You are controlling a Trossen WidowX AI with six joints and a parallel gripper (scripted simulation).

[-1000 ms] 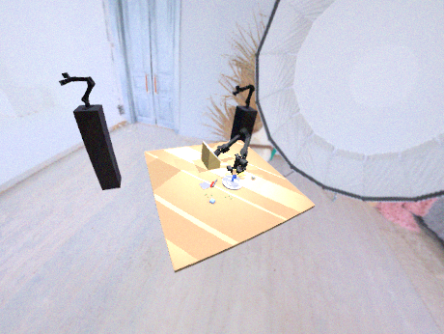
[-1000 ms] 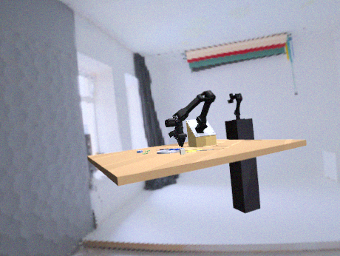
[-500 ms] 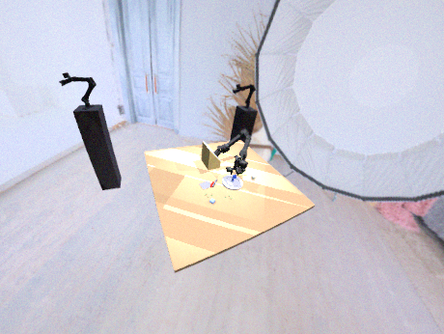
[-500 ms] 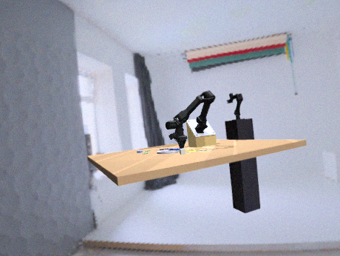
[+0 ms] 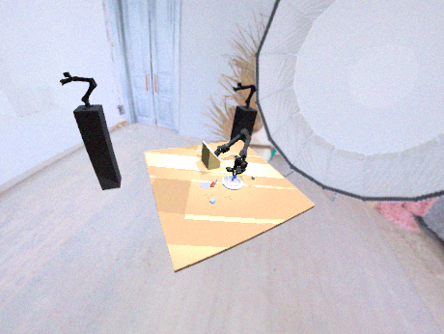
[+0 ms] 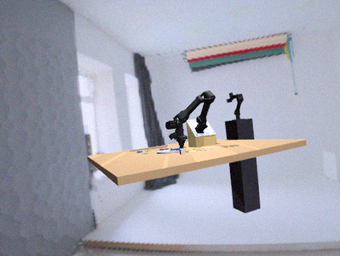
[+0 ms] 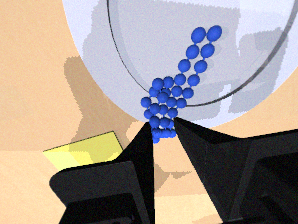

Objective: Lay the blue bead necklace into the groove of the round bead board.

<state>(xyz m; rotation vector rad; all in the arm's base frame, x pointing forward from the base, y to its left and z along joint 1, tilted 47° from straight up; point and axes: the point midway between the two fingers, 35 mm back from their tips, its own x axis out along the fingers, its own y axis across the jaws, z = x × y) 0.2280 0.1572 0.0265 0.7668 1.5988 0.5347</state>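
Now: the round bead board 7 cm ahead of my gripper tip, 6 cm to the right of it and 1 cm below it. Also, from my gripper tip: yellow flat piece 6 cm behind, 10 cm to the left, 1 cm below; then grey-white stick 10 cm behind, 17 cm to the left, 1 cm below; then white cylinder 7 cm ahead, 18 cm to the left.
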